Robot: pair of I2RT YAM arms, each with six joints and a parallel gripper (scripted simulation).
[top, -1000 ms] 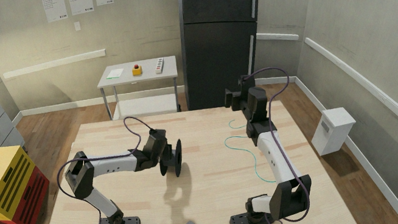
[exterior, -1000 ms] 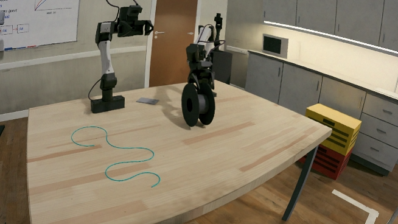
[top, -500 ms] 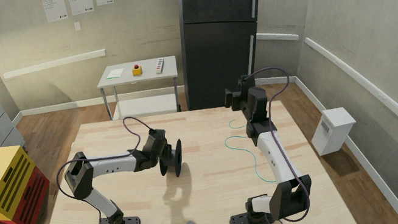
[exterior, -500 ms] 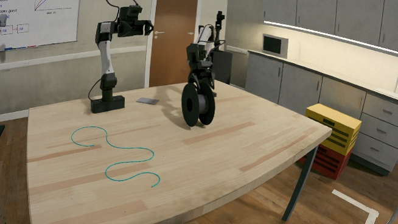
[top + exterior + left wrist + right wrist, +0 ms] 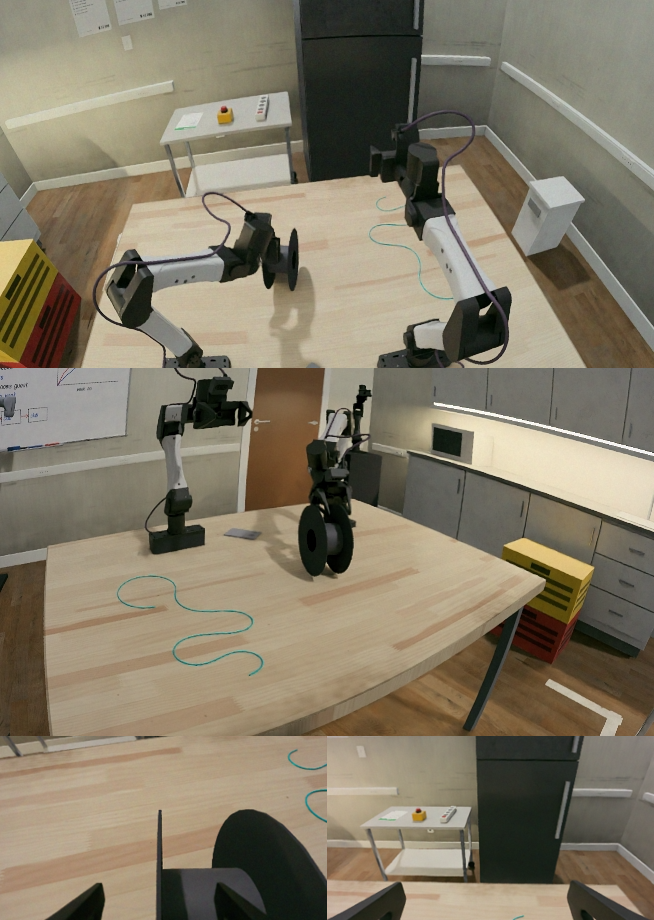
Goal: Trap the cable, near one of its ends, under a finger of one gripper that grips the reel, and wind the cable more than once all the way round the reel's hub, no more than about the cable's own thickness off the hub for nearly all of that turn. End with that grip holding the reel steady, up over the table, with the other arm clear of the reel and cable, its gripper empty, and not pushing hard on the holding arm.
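Observation:
The black reel lies 7 cm below my left hand, 4 cm to the right of it and 1 cm behind it. Also, from my left hand: flat grey plate: 38 cm behind, 17 cm below, 13 cm to the right.

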